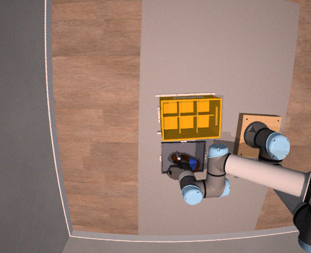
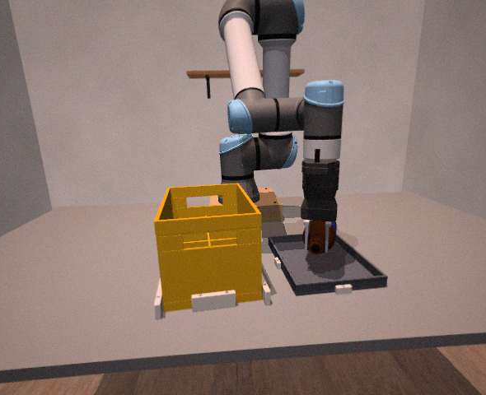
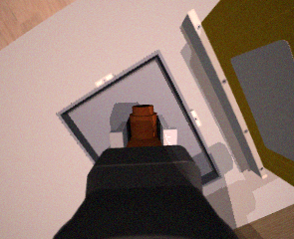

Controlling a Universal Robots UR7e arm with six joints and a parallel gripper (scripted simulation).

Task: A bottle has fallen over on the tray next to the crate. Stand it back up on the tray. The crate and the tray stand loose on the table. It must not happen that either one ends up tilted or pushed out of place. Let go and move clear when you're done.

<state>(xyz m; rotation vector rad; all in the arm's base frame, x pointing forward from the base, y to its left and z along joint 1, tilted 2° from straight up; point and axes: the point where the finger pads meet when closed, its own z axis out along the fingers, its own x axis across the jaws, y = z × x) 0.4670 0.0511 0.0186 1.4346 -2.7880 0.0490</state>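
Now: the brown bottle 40 mm behind my hand, 30 mm to the left of it and 10 mm below it. Also, from my hand: yellow crate 220 mm to the right, 90 mm behind, 10 mm above; dark grey tray 60 mm below, 40 mm behind, 30 mm to the left.
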